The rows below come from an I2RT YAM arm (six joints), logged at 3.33 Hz.
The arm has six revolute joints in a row. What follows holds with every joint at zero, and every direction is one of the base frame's. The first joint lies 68 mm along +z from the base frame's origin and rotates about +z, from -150 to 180 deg. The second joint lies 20 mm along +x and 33.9 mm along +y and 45.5 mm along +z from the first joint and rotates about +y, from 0 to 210 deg. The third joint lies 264 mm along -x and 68.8 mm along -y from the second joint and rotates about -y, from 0 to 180 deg. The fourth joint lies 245 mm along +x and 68.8 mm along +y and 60 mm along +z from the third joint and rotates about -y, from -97 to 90 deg. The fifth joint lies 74 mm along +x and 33.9 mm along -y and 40.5 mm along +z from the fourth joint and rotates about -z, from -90 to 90 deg. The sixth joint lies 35.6 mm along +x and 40.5 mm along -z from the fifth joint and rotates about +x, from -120 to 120 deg. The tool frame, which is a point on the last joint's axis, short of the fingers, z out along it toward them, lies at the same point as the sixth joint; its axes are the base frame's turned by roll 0, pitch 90 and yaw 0 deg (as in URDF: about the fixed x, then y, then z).
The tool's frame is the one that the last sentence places.
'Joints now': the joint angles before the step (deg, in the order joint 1, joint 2, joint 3, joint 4, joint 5, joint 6). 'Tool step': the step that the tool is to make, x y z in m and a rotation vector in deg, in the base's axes. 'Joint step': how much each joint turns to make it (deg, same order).
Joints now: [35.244 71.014 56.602 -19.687 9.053 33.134]
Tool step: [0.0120 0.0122 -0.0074 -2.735 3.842 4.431]
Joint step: [0.182 4.924 3.348 -2.816 -3.419 -2.542]
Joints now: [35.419 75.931 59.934 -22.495 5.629 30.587]
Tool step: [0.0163 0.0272 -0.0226 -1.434 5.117 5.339]
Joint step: [1.832 8.168 3.169 0.083 -3.879 -0.884]
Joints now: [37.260 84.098 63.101 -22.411 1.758 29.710]
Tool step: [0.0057 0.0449 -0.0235 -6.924 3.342 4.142]
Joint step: [5.529 9.837 6.319 -3.427 3.242 -1.149]
